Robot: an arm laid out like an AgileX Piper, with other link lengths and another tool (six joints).
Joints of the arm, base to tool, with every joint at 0 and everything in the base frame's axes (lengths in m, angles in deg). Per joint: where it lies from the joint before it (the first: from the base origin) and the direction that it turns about. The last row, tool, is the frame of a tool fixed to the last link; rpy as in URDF.
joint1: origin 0 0 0.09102 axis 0 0 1
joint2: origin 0 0 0 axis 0 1 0
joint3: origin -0.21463 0 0.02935 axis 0 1 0
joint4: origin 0.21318 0 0.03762 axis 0.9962 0 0.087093
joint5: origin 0 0 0 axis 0 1 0
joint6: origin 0.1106 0 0.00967 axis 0.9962 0 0.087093
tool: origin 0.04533 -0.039 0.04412 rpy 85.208 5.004 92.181
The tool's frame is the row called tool.
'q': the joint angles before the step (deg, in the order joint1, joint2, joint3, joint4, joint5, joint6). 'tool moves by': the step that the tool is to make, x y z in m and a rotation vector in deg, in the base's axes. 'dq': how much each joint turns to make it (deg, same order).
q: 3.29 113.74 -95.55 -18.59 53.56 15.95
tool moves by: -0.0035 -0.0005 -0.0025 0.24 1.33 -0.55
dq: -0.01 -0.02 0.02 0.42 1.39 0.02
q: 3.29 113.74 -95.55 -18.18 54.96 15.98
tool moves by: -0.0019 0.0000 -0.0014 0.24 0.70 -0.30
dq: 0.00 -0.02 0.01 0.34 0.73 0.00
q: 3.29 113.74 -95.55 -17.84 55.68 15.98
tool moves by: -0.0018 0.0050 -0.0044 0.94 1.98 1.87
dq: 0.00 -0.01 0.01 2.28 1.25 -3.03
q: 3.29 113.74 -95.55 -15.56 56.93 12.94
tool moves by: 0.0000 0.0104 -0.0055 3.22 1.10 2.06
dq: 0.00 0.01 -0.01 4.59 0.26 -3.44
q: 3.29 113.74 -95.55 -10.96 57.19 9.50
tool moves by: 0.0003 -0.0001 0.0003 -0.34 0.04 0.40
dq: 0.01 -0.01 0.02 -0.22 -0.01 -0.37
